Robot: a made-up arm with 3 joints.
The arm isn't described. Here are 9 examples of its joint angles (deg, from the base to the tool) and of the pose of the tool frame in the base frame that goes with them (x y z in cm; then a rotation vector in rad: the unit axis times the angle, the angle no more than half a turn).
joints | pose
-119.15 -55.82 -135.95 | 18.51 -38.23 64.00 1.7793 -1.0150 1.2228
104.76 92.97 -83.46 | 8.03 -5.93 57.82 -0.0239 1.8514 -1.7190
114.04 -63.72 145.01 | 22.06 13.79 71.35 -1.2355 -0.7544 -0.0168
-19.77 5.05 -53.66 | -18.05 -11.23 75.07 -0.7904 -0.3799 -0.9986
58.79 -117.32 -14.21 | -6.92 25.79 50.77 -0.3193 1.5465 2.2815
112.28 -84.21 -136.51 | 17.95 21.92 61.99 -2.0283 -1.3420 -0.9947
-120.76 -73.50 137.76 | 15.33 -41.07 66.60 -1.5060 1.0924 -1.3872
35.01 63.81 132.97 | 3.76 -3.06 54.94 1.2112 -0.2240 -0.0160
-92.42 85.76 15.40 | -8.25 -13.86 56.97 -2.0827 -1.4018 -0.3300
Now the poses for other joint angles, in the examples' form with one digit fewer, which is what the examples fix.
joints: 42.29 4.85 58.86
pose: 3.9 8.0 73.1 1.178 -0.915 1.630
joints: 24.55 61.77 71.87
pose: 5.4 1.9 58.2 2.019 -0.622 0.744
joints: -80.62 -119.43 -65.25
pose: -7.3 -41.2 45.2 1.789 -0.858 -0.767
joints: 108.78 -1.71 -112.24
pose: 13.8 8.3 72.4 -1.064 -0.092 -2.222
